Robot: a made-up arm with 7 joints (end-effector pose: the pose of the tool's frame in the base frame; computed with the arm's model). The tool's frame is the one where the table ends. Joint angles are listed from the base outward.
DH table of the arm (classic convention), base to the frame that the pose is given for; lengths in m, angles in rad. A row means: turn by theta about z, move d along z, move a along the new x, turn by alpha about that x. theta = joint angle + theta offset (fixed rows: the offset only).
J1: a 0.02; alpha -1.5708; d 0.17; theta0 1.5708
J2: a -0.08; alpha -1.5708; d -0.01; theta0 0
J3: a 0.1; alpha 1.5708; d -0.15; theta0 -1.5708
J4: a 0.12; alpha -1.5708; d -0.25; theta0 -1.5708
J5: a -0.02; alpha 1.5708; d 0.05; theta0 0
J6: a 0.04; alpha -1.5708; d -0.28; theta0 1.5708
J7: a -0.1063; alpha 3.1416; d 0; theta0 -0.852
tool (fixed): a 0; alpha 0; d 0.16; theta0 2.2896
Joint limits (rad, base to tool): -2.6..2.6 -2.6..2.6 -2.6..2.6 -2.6..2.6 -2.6..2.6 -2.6..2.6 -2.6..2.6
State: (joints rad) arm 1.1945 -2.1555 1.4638 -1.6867 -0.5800 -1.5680 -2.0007
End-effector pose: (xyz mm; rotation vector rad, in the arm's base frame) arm -3.9 517.2 -84.7 -1.0328 -0.1668 1.9467
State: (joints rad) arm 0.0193 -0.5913 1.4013 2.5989 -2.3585 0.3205 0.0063
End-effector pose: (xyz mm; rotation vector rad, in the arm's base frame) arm -126.4 151.3 114.0 0.5365 -1.6513 1.0361
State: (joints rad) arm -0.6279 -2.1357 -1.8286 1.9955 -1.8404 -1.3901 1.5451
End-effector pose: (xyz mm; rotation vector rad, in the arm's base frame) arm 59.0 238.4 -377.0 0.6467 -2.5910 0.9029
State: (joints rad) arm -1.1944 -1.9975 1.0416 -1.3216 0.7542 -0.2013 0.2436
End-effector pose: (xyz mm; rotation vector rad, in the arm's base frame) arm -32.9 -505.9 406.4 1.8041 0.4481 0.3901
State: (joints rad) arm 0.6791 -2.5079 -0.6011 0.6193 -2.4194 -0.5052 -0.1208
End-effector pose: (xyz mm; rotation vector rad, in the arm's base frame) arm -102.6 -64.8 -327.3 -1.1630 0.7637 -0.2087
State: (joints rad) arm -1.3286 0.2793 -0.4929 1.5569 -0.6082 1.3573 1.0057
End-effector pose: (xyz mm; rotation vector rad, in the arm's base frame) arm -49.1 579.8 110.1 0.9970 -2.4837 -0.2420
